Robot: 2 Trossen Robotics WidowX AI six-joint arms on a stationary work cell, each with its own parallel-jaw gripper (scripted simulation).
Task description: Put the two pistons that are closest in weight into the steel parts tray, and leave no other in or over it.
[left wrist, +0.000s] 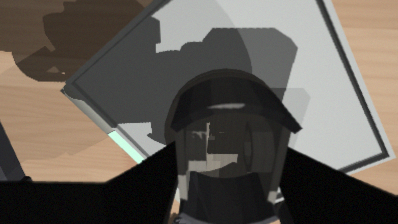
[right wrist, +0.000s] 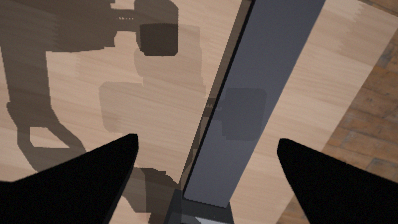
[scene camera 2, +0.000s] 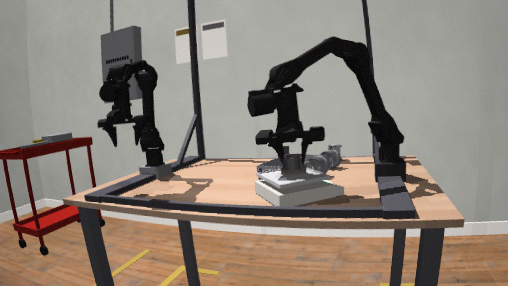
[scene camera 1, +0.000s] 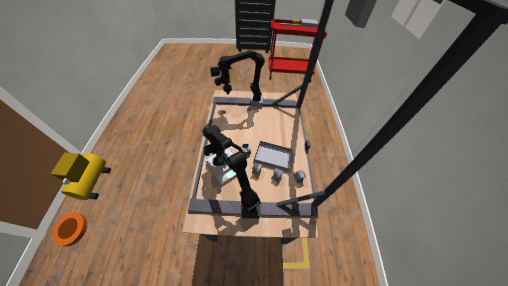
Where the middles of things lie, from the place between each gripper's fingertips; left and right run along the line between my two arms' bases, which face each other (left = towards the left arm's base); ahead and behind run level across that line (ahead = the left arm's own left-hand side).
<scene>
Now: the scale plate (scene camera 2: 274, 177) 10 mm to the right of my left hand and 70 mm below it. Also, from my left hand: steel parts tray (scene camera 1: 269, 154) (330 mm behind, 90 mm to the right, 110 mm below); white scale (scene camera 2: 296, 195) (10 mm behind, 90 mm below).
Now: the scale plate 4 cm behind my right hand, 56 cm to the left of it and 14 cm below it. From my right hand the other things lie so: steel parts tray (37 cm behind, 48 cm to the left, 19 cm below); then white scale (5 cm behind, 57 cm to the left, 16 cm below).
</scene>
